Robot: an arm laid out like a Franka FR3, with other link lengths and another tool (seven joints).
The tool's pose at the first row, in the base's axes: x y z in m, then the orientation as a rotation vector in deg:
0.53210 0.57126 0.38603 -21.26 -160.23 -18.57
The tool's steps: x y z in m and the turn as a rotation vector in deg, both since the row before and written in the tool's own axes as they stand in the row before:
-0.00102 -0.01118 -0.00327 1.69 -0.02 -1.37
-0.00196 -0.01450 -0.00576 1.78 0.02 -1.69
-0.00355 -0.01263 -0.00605 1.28 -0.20 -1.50
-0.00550 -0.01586 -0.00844 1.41 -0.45 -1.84
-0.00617 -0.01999 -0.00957 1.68 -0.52 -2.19
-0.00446 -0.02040 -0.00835 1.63 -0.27 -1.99
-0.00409 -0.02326 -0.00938 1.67 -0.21 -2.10
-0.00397 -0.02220 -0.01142 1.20 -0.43 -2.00
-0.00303 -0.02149 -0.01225 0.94 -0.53 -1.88
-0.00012 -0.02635 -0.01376 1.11 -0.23 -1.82
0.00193 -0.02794 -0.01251 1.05 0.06 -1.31
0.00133 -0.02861 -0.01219 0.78 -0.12 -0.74
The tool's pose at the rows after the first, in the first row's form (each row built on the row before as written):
0.53071 0.55967 0.38672 -18.98 -160.70 -16.49
0.53039 0.54414 0.38915 -16.21 -161.15 -14.36
0.53263 0.53014 0.39193 -13.86 -161.70 -12.87
0.53718 0.51241 0.39617 -11.03 -162.52 -11.24
0.54266 0.49062 0.40113 -7.64 -163.40 -9.29
0.54702 0.46907 0.40584 -4.50 -163.93 -7.36
0.55195 0.44487 0.41183 -1.18 -164.33 -5.39
0.55833 0.42194 0.42035 1.91 -164.85 -4.07
0.56480 0.40001 0.43027 4.79 -165.40 -3.09
0.56975 0.37332 0.44239 7.62 -165.61 -1.83
0.57342 0.34519 0.45406 9.70 -165.51 -0.54
0.57840 0.31672 0.46561 10.92 -165.60 0.44

